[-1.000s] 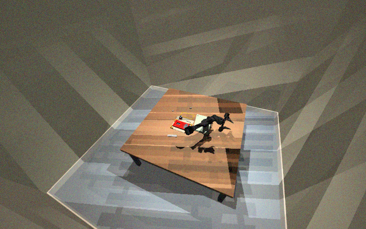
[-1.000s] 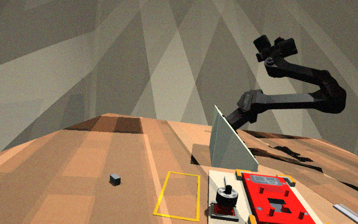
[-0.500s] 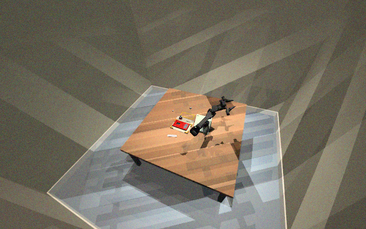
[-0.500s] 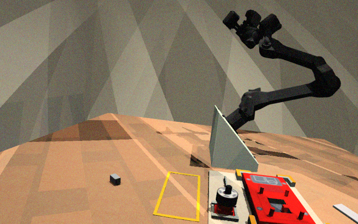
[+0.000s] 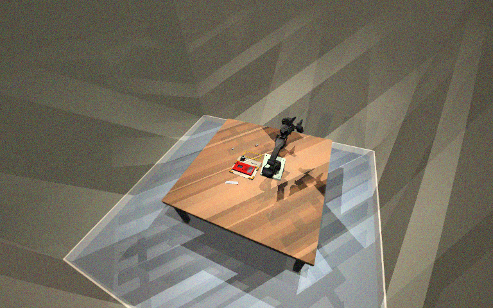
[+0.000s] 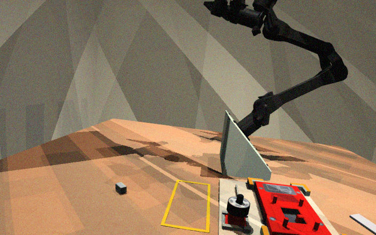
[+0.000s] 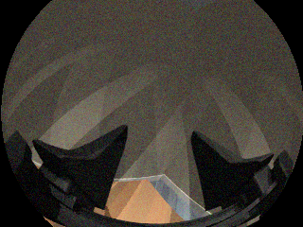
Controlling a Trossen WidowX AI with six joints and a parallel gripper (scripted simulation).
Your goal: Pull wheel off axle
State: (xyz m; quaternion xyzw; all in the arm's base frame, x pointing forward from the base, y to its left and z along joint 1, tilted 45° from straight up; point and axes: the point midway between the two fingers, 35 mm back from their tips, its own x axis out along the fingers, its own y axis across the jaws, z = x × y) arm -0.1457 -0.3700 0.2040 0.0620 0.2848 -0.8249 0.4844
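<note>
The wheel is 47 cm ahead of my gripper tip, 6 cm to the left of it and 50 cm below it. The rest, counted from my gripper tip: upright axle (47 cm ahead, 7 cm to the left, 50 cm below); grey cube (39 cm ahead, 17 cm to the right, 53 cm below); grey strip (49 cm ahead, 36 cm to the left, 53 cm below).
</note>
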